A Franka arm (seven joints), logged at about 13 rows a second.
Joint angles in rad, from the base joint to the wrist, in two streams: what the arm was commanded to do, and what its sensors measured. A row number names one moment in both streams.
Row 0, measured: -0.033 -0.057 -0.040 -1.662 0.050 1.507 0.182
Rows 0 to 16, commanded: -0.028 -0.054 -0.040 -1.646 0.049 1.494 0.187; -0.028 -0.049 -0.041 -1.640 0.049 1.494 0.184; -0.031 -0.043 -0.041 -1.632 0.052 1.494 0.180; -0.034 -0.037 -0.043 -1.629 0.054 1.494 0.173; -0.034 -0.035 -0.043 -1.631 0.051 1.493 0.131; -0.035 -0.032 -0.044 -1.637 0.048 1.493 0.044; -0.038 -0.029 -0.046 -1.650 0.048 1.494 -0.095; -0.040 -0.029 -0.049 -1.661 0.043 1.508 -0.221; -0.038 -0.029 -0.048 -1.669 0.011 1.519 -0.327; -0.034 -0.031 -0.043 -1.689 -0.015 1.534 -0.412; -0.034 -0.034 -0.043 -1.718 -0.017 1.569 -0.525; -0.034 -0.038 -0.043 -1.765 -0.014 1.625 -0.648; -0.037 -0.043 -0.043 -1.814 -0.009 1.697 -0.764; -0.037 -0.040 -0.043 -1.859 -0.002 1.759 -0.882; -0.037 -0.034 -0.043 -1.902 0.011 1.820 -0.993; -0.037 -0.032 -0.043 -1.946 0.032 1.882 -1.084; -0.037 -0.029 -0.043 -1.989 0.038 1.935 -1.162
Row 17, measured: -0.035 -0.014 -0.044 -1.907 0.016 1.851 -1.013
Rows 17 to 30, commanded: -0.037 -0.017 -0.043 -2.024 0.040 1.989 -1.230; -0.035 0.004 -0.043 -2.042 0.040 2.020 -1.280; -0.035 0.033 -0.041 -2.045 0.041 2.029 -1.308; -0.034 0.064 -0.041 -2.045 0.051 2.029 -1.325; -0.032 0.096 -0.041 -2.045 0.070 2.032 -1.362; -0.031 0.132 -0.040 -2.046 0.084 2.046 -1.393; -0.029 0.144 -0.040 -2.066 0.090 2.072 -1.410; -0.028 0.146 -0.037 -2.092 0.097 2.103 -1.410; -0.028 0.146 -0.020 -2.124 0.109 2.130 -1.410; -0.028 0.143 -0.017 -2.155 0.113 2.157 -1.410; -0.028 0.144 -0.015 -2.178 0.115 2.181 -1.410; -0.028 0.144 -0.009 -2.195 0.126 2.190 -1.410; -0.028 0.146 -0.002 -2.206 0.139 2.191 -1.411; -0.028 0.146 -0.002 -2.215 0.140 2.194 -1.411
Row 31, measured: -0.030 0.168 -0.004 -2.178 0.115 2.170 -1.386
